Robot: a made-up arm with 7 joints.
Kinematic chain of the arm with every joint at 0, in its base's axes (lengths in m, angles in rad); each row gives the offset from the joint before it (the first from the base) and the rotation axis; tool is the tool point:
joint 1: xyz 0 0 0.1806 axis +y
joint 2: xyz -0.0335 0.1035 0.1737 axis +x
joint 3: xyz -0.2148 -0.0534 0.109 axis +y
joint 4: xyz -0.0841 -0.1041 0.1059 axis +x
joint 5: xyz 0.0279 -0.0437 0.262 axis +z
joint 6: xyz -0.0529 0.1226 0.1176 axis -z
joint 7: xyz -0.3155 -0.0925 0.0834 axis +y
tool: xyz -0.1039 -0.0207 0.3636
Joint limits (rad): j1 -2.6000..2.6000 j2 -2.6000..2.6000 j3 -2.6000..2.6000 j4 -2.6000..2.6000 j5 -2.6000..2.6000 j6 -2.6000..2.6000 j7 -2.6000..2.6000
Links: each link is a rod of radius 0.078 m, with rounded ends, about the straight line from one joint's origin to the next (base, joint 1, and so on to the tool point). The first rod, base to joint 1, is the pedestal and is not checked.
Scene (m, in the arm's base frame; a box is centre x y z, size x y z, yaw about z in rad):
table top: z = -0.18
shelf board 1: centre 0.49 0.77 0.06 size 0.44 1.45 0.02 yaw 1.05
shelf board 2: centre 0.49 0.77 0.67 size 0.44 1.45 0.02 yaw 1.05
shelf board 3: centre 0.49 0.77 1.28 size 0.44 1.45 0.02 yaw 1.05
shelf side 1: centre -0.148 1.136 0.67 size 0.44 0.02 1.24 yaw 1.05
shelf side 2: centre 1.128 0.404 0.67 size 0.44 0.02 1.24 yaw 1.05
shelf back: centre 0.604 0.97 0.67 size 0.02 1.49 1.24 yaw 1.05
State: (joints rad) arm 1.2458 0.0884 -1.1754 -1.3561 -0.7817 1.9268 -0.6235
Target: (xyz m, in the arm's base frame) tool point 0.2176 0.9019 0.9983
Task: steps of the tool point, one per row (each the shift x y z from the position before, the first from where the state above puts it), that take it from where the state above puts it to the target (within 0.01 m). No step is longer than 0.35 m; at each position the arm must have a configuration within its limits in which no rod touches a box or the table.
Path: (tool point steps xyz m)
1: -0.0267 -0.1073 0.0014
2: -0.0526 -0.1220 0.0041
3: -0.0813 -0.1243 0.0016
4: -0.1079 -0.1144 -0.0071
5: 0.0058 0.1167 0.2680
6: -0.1505 0.1249 0.2565
7: -0.2865 0.1198 0.1613
8: 0.0626 0.1139 0.0077
9: 0.0504 0.0987 -0.0050
10: 0.0399 0.0751 -0.0054
11: 0.0388 0.0464 0.0027

